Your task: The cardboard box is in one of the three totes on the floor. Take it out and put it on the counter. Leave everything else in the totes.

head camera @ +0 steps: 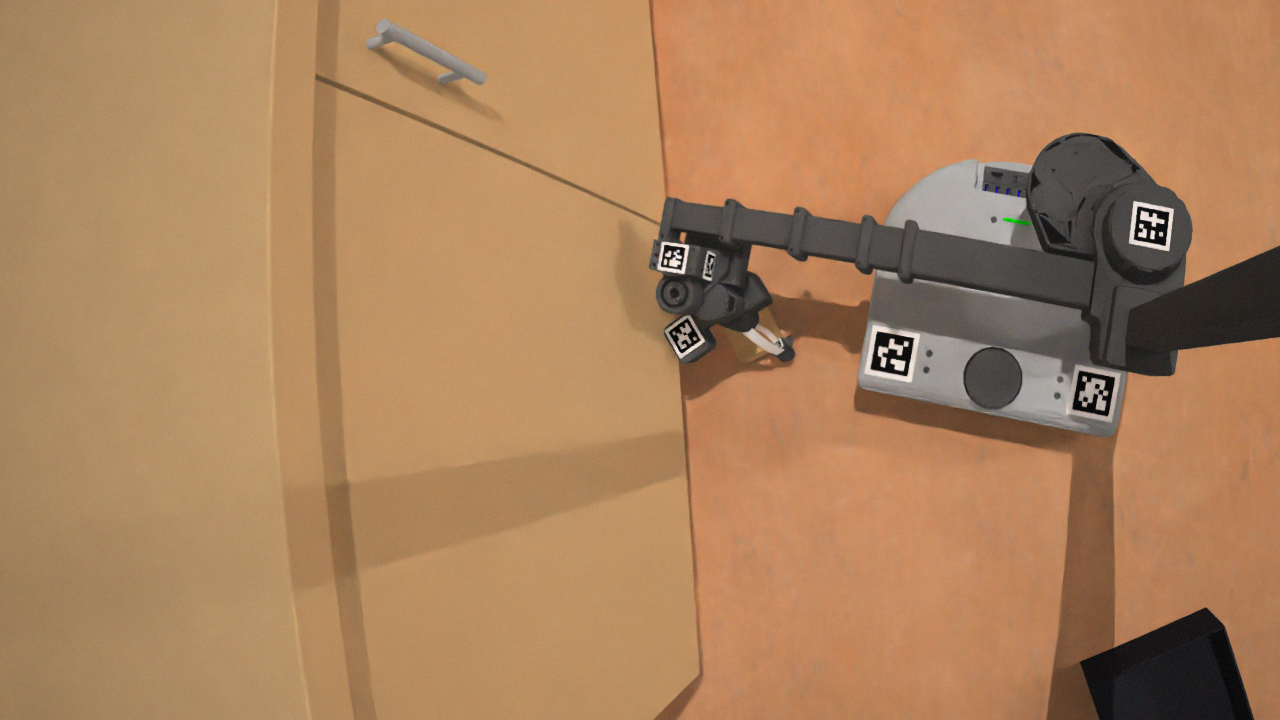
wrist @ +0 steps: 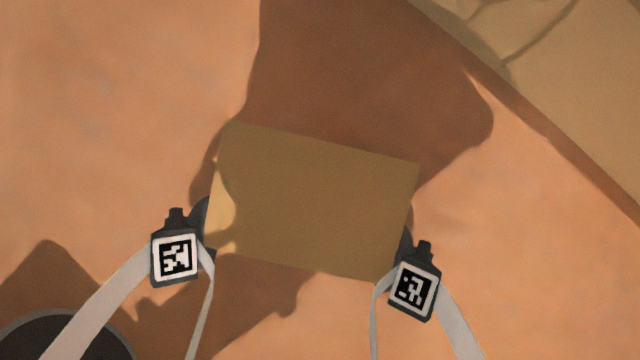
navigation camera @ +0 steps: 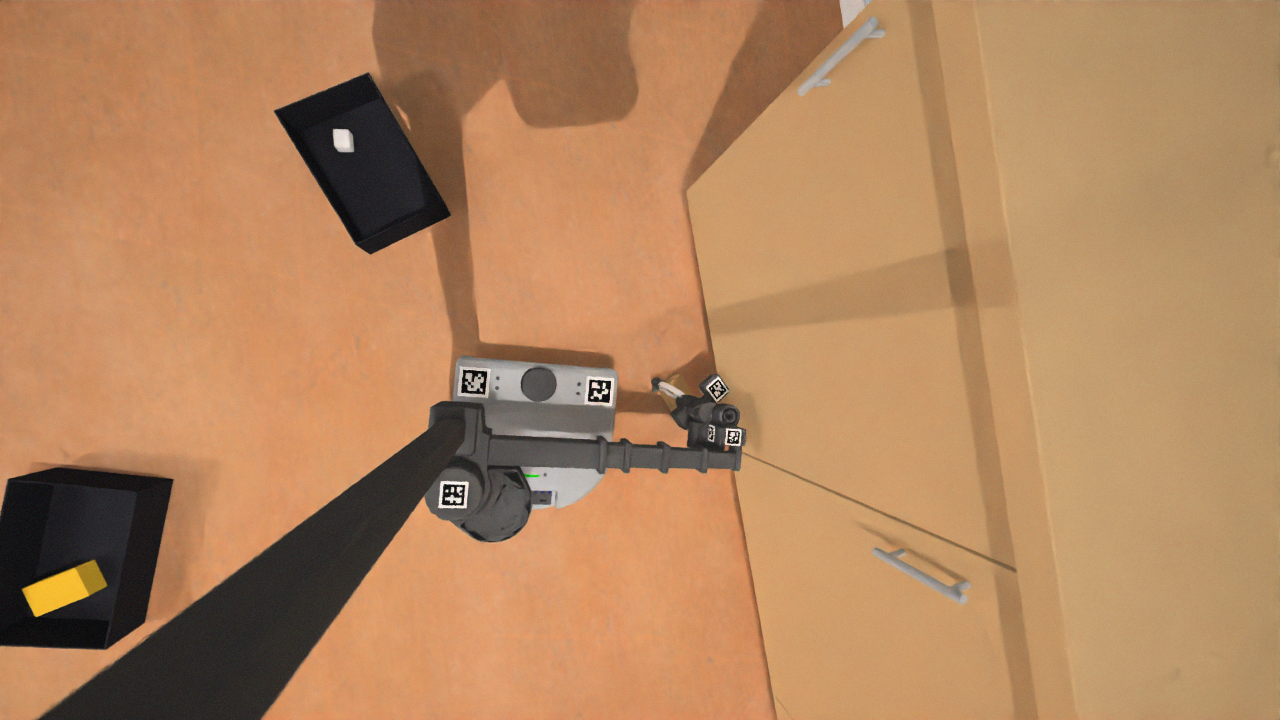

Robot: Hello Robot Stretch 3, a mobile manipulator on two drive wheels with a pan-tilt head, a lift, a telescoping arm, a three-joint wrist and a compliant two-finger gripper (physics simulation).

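Places are measured from the robot's base along level axes (x up, y ahead, z left), in metres.
Pixels of known places: gripper, fingertip midpoint: (head camera: pixel 766 316) (navigation camera: pixel 668 400); robot's base, link origin: (head camera: pixel 990 375) (navigation camera: pixel 536 382).
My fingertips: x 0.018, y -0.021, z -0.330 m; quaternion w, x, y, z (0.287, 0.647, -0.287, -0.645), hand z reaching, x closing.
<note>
Ahead of a thing's pixels: the offset from my fingertips to its top centre. "spot": to the spot under its first point. Level surfaces: height alone.
The cardboard box @(dy +0.015, dx +0.039, dz -0.020 m) (head camera: pixel 748 345) (navigation camera: pixel 673 394) (wrist: pixel 315 200) is plain brown and lies outside the totes, at or close above the floor by the cabinet front; its exact height is hard to tell. My gripper (head camera: pixel 766 334) (navigation camera: pixel 671 391) (wrist: pixel 300 231) is shut on it, with one finger pad against each short side in the wrist view. The arm and wrist partly hide the box in the head and navigation views. The wooden counter @(dx +0.892 m) (head camera: pixel 134 358) (navigation camera: pixel 1163 358) rises beside the wrist. Black totes stand on the floor: one @(dy +0.462, dx +0.082, dz +0.726 m) (head camera: pixel 1154 640) (navigation camera: pixel 315 103) holds a white block, another @(dy -0.377, dx +0.082, dz +1.169 m) (navigation camera: pixel 136 555) a yellow block.
The cabinet front @(spot: dy +0.099, dx +0.596, dz -0.067 m) (head camera: pixel 501 376) (navigation camera: pixel 832 376) is close beside the wrist and has bar handles @(spot: dy -0.134, dx +0.735, dz -0.101 m) (head camera: pixel 429 53) (navigation camera: pixel 921 574). My grey base (head camera: pixel 939 358) (navigation camera: pixel 537 416) stands on the orange floor. The mast (navigation camera: pixel 259 555) hides part of the floor in the navigation view.
</note>
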